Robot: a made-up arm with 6 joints.
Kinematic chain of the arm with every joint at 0, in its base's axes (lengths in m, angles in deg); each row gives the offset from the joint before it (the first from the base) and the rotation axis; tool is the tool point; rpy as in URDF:
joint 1: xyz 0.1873 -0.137 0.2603 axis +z
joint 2: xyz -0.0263 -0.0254 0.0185 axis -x
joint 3: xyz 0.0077 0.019 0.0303 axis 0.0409 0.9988 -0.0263
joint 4: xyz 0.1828 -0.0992 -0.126 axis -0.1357 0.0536 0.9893
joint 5: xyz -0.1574 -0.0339 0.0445 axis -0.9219 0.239 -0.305
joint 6: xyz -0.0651 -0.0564 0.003 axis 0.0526 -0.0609 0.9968
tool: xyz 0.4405 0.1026 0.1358 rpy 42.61 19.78 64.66
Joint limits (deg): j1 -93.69..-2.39 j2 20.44..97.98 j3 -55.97..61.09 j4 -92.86..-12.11 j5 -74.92..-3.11 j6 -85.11..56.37
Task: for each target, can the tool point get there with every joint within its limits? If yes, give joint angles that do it. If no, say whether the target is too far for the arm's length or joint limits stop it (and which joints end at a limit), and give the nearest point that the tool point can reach.
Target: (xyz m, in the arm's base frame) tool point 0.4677 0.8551 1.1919
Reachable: no: too far | nearest point 0.2193 0.2178 0.6910 | short by 0.848 m
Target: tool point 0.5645 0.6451 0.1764
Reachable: no: joint limits stop it (at a limit: joint 2, joint 3, joint 4, joint 5, joint 6) | nearest point 0.3957 0.2951 0.2266 | short by 0.392 m
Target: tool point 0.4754 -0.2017 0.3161
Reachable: yes | joints -33.38 72.31 51.49 -18.35 -49.20 44.39
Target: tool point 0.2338 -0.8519 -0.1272
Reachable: no: joint limits stop it (at a limit: joint 1, joint 2, joint 4, joint 6) | nearest point 0.2166 -0.6828 -0.0156 | short by 0.203 m
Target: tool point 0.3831 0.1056 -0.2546
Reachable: no: joint limits stop it (at a limit: joint 2, joint 3, joint 5, joint 6) | nearest point 0.3456 0.0591 0.0092 | short by 0.271 m
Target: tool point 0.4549 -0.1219 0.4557
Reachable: yes | joints -35.11 71.82 36.10 -21.77 -69.30 38.82
